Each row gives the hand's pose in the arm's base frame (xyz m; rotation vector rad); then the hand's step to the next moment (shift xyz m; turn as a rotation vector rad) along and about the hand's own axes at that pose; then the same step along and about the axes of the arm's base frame.
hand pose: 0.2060 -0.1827 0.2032 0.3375 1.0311 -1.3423
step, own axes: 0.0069 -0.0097 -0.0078 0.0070 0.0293 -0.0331
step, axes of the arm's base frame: -0.0128 -0.0012 -0.0062 0.0120 0.0273 -0.0334
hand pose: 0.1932 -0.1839 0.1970 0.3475 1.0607 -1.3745
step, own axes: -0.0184 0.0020 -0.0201 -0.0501 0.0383 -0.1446
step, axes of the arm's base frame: -0.0035 0.0269 0.0029 -0.0163 0.1483 -0.0511
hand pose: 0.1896 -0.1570 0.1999 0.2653 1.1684 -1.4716
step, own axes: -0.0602 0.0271 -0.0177 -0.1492 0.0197 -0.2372
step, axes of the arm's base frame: 0.0330 0.0557 0.0218 -0.0436 0.2772 -0.0137
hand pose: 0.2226 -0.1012 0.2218 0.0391 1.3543 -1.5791
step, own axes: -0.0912 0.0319 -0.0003 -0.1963 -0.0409 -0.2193
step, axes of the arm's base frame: 0.0660 0.0635 0.0307 -0.0521 0.2854 0.0641
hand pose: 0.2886 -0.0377 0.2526 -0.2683 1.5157 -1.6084
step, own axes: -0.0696 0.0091 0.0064 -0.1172 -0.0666 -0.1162
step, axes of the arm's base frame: 0.0492 0.0458 0.0212 -0.0397 0.1544 0.0791
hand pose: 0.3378 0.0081 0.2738 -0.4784 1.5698 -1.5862
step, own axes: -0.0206 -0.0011 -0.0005 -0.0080 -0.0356 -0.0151
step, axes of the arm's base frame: 0.0113 0.0159 0.0067 -0.0171 0.0111 0.0338
